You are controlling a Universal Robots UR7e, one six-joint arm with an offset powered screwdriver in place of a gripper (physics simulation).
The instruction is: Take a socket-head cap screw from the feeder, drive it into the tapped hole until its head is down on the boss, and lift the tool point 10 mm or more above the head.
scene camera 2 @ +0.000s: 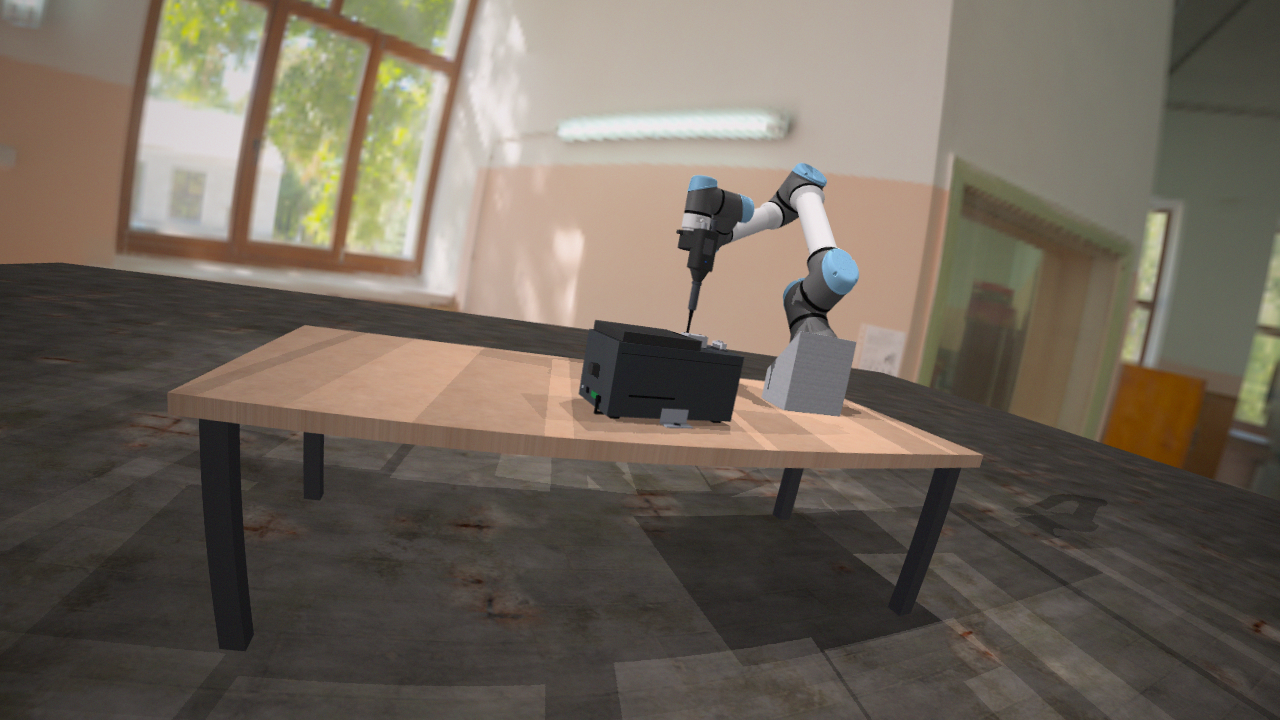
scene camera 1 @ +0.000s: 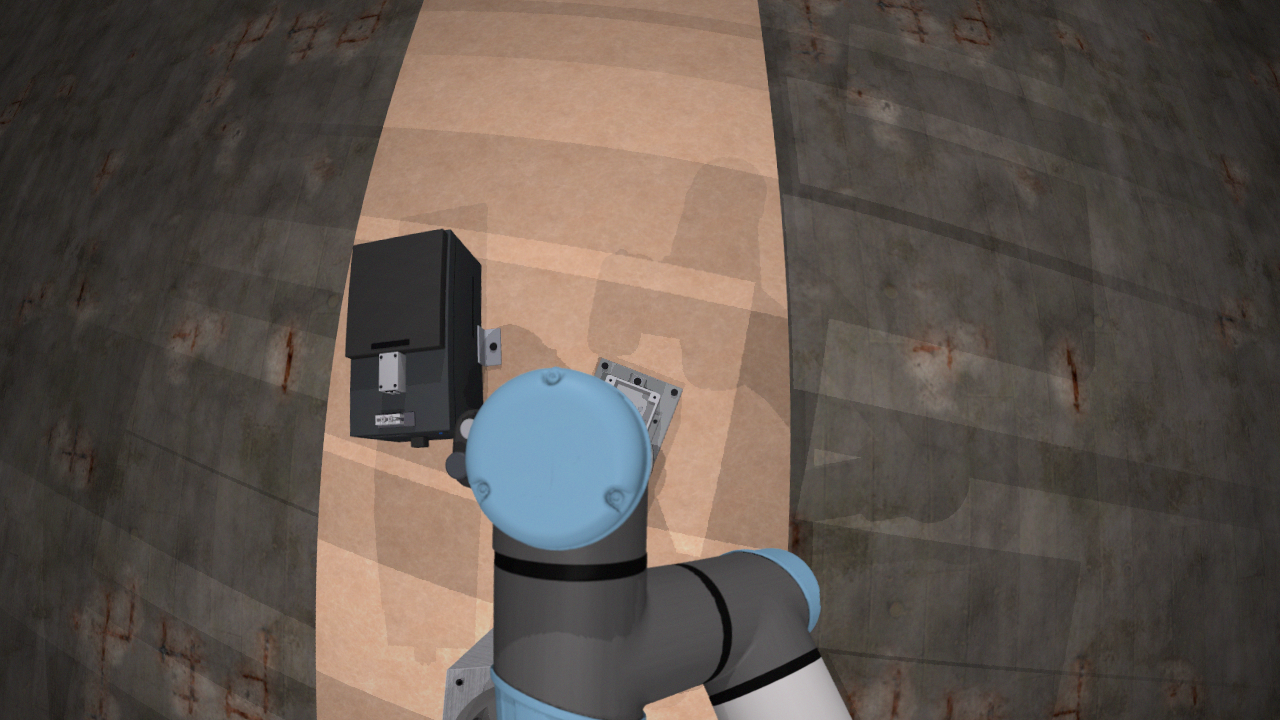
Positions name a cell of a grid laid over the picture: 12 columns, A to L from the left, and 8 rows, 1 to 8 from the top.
I see a black screw feeder (scene camera 1: E5).
